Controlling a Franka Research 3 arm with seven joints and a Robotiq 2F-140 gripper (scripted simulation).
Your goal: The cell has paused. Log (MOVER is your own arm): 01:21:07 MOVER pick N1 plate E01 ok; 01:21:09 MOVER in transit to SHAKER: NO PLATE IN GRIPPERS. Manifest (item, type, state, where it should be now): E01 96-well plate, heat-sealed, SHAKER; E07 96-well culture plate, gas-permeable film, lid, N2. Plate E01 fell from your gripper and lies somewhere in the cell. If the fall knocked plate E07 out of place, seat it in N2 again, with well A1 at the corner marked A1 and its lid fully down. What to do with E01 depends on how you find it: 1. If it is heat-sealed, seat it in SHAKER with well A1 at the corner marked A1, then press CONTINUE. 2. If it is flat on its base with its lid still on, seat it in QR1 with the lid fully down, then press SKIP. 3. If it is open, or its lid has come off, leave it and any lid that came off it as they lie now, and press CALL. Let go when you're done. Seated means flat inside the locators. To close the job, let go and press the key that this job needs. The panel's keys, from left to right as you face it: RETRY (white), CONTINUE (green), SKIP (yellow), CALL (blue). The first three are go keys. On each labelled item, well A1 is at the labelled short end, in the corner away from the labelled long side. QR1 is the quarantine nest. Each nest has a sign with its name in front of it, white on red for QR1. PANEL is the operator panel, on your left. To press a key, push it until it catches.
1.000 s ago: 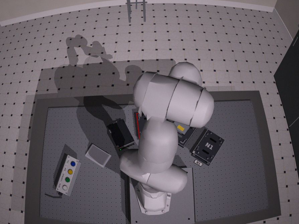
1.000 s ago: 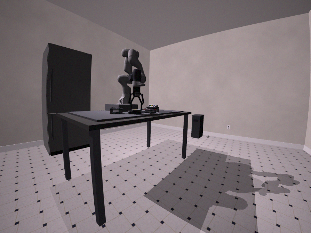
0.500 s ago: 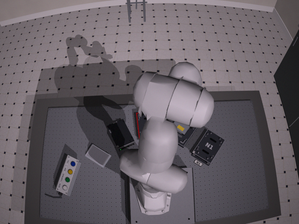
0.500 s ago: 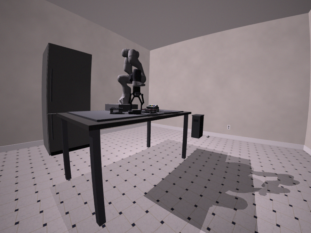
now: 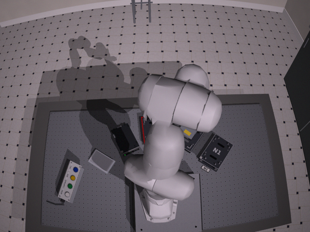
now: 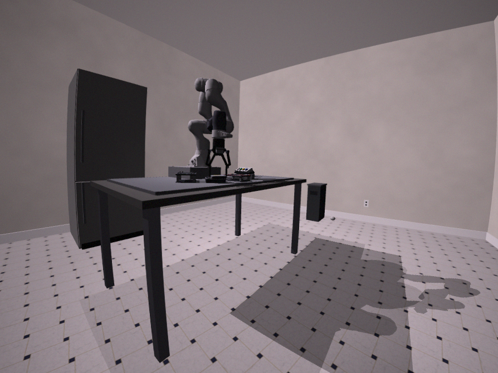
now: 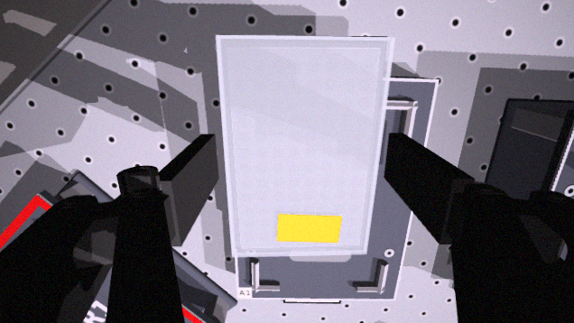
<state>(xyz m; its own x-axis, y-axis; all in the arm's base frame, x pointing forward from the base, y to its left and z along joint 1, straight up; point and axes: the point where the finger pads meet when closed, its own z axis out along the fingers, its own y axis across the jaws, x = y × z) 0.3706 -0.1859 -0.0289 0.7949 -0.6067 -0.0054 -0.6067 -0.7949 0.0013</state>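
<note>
Right now the lidded culture plate is 20 mm below my hand. From my hand the other things lie so: grey N2 nest (40 mm behind, 10 mm to the left, 50 mm below); A1 corner mark (60 mm behind, 100 mm to the left, 30 mm below); plate E01 (170 mm behind, 480 mm to the left, 50 mm below).
</note>
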